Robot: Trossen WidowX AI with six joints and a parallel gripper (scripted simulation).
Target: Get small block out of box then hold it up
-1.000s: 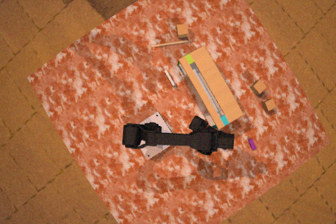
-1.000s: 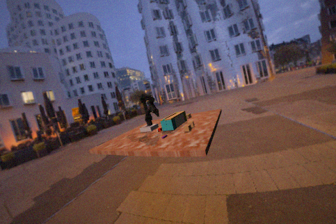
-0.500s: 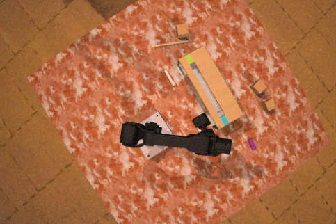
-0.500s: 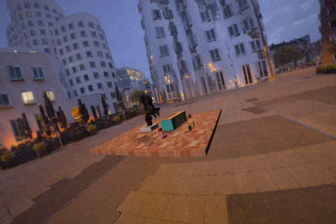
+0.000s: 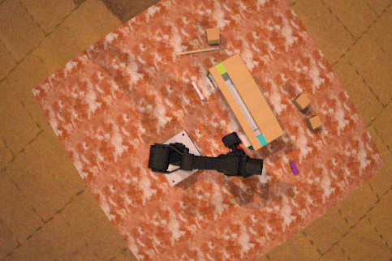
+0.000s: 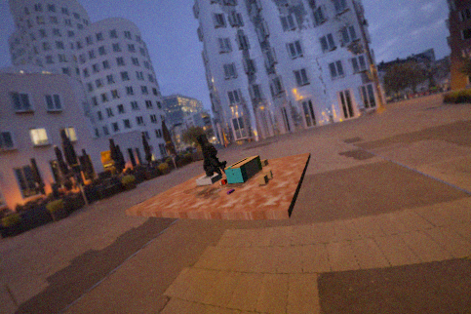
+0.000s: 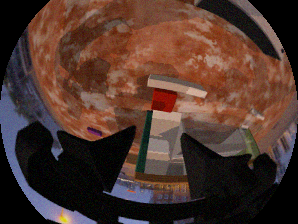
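My gripper tip is now 2 cm past the small red block and 6 cm above it. Round my gripper tip: thin wooden stick (8 cm ahead, 48 cm to the left, 7 cm below); then box (7 cm ahead, 17 cm to the left, 1 cm below).
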